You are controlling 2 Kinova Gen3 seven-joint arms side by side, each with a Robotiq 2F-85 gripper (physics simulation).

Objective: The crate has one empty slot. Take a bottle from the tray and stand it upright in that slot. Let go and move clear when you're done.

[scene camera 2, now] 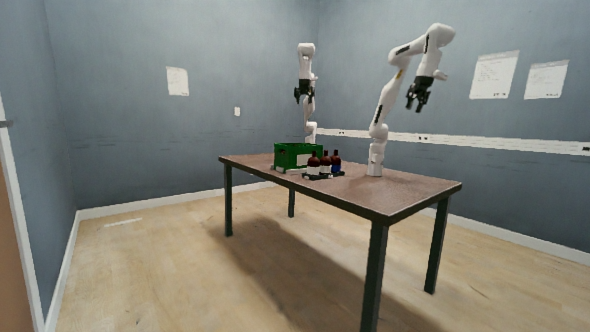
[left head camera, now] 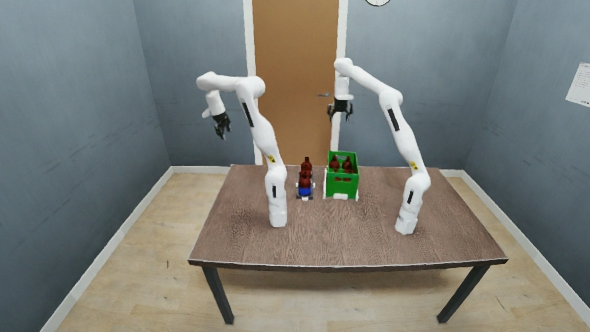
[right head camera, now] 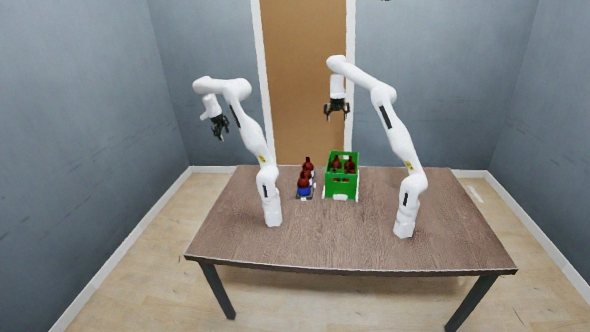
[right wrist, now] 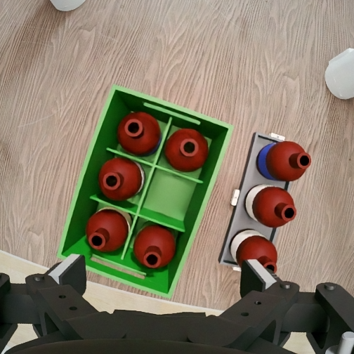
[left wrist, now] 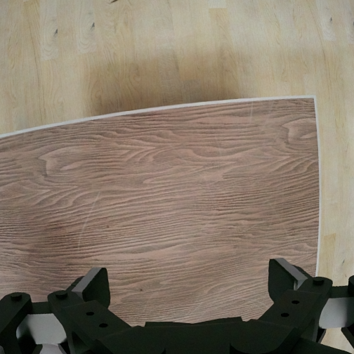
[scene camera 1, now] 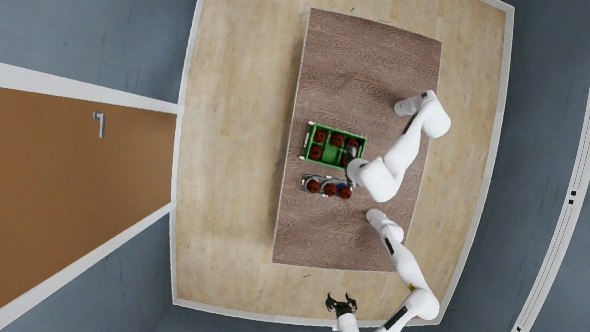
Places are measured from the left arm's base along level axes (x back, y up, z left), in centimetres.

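Pixels of known places: left gripper, fingertip midpoint: (scene camera 2: 412, 111) (left head camera: 226, 135) (right head camera: 225, 136) (scene camera 1: 337, 293); right gripper, fingertip midpoint: (scene camera 2: 303, 104) (left head camera: 339, 121) (right head camera: 336, 120); left arm's base at its link origin: (scene camera 2: 374, 174) (left head camera: 278, 220) (right head camera: 273, 220) (scene camera 1: 373, 215); right arm's base at its link origin: (left head camera: 403, 227) (right head camera: 402, 231) (scene camera 1: 401, 108).
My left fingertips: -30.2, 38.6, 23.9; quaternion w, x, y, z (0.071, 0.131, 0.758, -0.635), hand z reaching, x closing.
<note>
For each thing: its middle in the pictures, then the offset to it from my left fingertips, as dx, dy, dz. "spot": a spot on its surface instead. Level surfaces: height alone.
- green crate at the middle of its body: (scene camera 1: 333, 147) (right head camera: 342, 173) (left head camera: 341, 173) (scene camera 2: 298, 157) +4.1, -29.8, -67.4
- grey tray at a spot on its surface: (scene camera 2: 310, 176) spot: -12.7, -36.7, -45.4
- blue-labelled bottle at the middle of its body: (scene camera 1: 344, 192) (right head camera: 303, 183) (left head camera: 304, 183) (scene camera 2: 335, 161) +9.9, -30.3, -42.5
- wooden table at its surface level: dy -38.6
The green crate (left head camera: 342, 187) (right head camera: 341, 189) (scene camera 2: 285, 156) (right wrist: 192, 222) has six slots. Five hold upright brown-red bottles; the middle slot on the tray side (right wrist: 170, 192) is empty. The grey tray (right wrist: 239, 215) (scene camera 2: 310, 176) beside it holds a blue-labelled bottle (right wrist: 286, 161) (scene camera 2: 336, 162) and two white-labelled bottles, the middle one (right wrist: 273, 206) and the end one (right wrist: 255, 250). My right gripper (left head camera: 340, 116) (right head camera: 337, 115) (scene camera 2: 304, 97) (right wrist: 162, 275) is open and empty, high above the crate and tray area. My left gripper (left head camera: 224, 134) (right head camera: 222, 134) (scene camera 1: 341, 296) (scene camera 2: 414, 107) (left wrist: 188, 282) is open and empty, high and far from both.
The crate and tray stand near the far edge of the wooden table (left head camera: 345, 240) (scene camera 1: 320, 225) in the head views, with a narrow gap between them. In scene camera 1, the right arm (scene camera 1: 382, 182) covers part of the crate's right end. The left gripper is beyond the table's lower edge there.
</note>
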